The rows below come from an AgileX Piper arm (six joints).
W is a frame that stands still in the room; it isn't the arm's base.
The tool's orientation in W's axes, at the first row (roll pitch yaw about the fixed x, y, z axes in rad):
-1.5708, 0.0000, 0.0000
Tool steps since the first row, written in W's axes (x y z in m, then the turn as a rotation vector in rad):
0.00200, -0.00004, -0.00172, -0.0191, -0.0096, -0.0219
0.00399, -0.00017, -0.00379, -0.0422, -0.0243, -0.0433
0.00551, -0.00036, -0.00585, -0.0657, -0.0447, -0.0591
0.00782, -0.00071, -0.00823, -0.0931, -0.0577, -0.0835
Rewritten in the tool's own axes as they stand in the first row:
0.00200, 0.00172, -0.00004, -0.0191, 0.0219, -0.0096
0.00399, 0.00379, -0.00017, -0.0422, 0.0433, -0.0243
0.00551, 0.00585, -0.00036, -0.0657, 0.0591, -0.0447
0.00782, 0.00823, -0.00071, -0.0931, 0.0835, -0.0577

